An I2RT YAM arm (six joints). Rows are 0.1 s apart.
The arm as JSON. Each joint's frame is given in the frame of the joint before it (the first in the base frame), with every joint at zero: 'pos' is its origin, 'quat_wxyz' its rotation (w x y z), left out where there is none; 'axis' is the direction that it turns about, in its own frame. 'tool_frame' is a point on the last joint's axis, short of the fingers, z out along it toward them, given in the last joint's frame.
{
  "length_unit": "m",
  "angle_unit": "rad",
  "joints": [
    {
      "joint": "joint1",
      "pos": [
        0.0,
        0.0,
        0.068
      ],
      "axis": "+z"
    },
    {
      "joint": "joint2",
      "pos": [
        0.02,
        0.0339,
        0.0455
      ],
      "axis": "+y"
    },
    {
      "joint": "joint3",
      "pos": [
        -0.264,
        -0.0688,
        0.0
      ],
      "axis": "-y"
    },
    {
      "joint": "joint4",
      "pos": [
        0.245,
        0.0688,
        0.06
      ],
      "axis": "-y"
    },
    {
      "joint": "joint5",
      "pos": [
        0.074,
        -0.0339,
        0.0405
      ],
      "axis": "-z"
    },
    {
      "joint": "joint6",
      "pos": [
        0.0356,
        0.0,
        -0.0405
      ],
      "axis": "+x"
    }
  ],
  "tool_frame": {
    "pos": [
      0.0,
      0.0,
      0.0
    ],
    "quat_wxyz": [
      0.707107,
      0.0,
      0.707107,
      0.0
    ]
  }
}
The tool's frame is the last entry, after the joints.
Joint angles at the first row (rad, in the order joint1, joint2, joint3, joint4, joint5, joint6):
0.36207 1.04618 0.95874 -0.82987 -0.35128 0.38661
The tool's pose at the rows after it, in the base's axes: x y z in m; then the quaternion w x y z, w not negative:
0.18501 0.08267 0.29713 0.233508 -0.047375 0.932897 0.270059
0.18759 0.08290 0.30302 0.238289 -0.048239 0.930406 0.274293
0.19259 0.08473 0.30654 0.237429 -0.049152 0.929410 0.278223
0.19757 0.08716 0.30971 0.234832 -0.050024 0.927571 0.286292
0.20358 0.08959 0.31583 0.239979 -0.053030 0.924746 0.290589
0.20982 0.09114 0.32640 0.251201 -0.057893 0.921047 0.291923
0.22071 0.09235 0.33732 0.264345 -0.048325 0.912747 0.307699
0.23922 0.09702 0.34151 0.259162 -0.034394 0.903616 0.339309
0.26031 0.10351 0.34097 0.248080 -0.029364 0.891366 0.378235
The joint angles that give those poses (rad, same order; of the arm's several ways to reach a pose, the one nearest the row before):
0.35898 1.04768 0.96789 -0.83903 -0.35586 0.37894
0.35435 1.05688 0.99241 -0.84216 -0.36354 0.37735
0.35281 1.07985 1.01700 -0.84218 -0.37274 0.37734
0.35282 1.10288 1.03999 -0.83911 -0.38958 0.38195
0.35283 1.12734 1.07367 -0.83448 -0.39575 0.38047
0.34975 1.15191 1.12414 -0.83907 -0.39579 0.37123
0.33597 1.18558 1.17478 -0.81311 -0.41712 0.39565
0.32214 1.25135 1.22235 -0.76713 -0.47539 0.44308
0.31145 1.32652 1.26080 -0.70292 -0.55507 0.48604

